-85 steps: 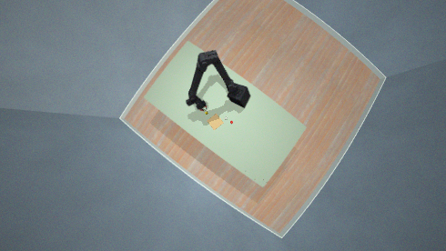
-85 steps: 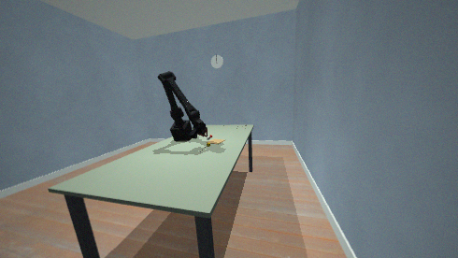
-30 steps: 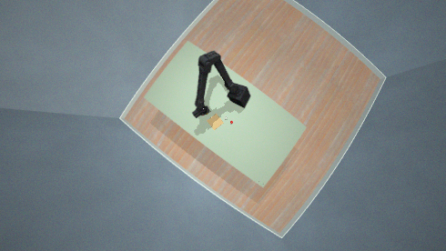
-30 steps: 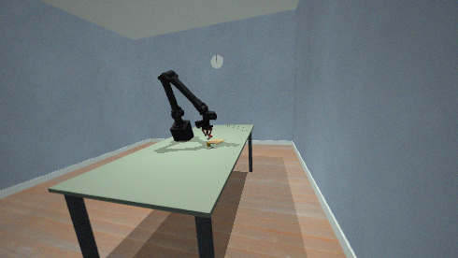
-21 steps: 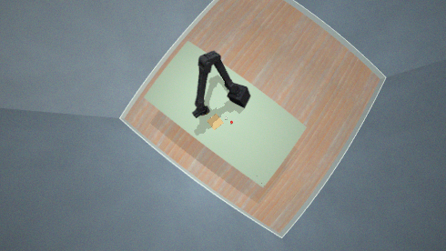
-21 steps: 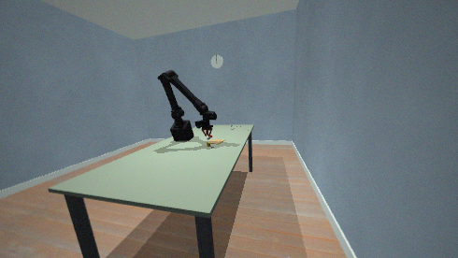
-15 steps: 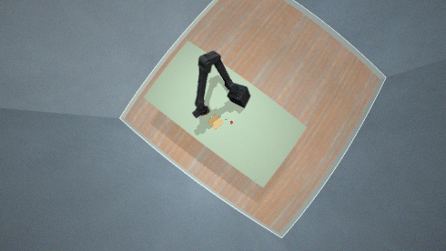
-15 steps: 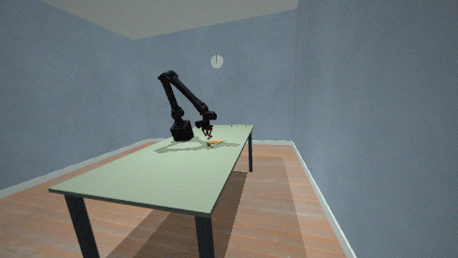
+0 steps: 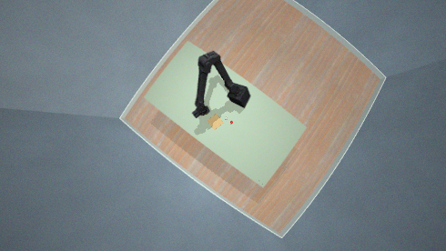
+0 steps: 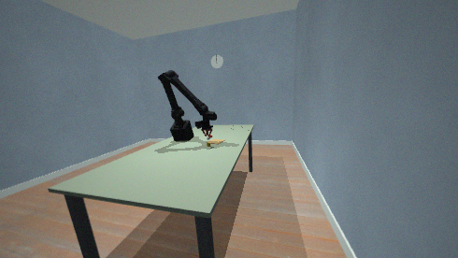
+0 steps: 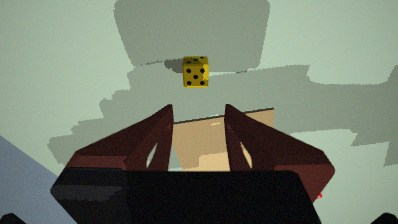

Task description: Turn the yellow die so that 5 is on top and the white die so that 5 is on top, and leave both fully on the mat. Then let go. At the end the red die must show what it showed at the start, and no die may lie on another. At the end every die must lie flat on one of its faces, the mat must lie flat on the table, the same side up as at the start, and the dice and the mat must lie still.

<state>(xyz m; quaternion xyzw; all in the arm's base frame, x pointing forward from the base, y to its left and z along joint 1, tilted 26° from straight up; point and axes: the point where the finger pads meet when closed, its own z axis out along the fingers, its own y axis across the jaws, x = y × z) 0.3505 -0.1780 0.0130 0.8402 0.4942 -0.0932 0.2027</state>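
Now: hand 8 cm above the yellow die. Round my hand: tan mat: 14 cm to the left, 9 cm below, 3 cm ahead; then red die: 30 cm to the left, 8 cm below, 6 cm behind; then white die: 22 cm to the left, 8 cm below, 7 cm behind.
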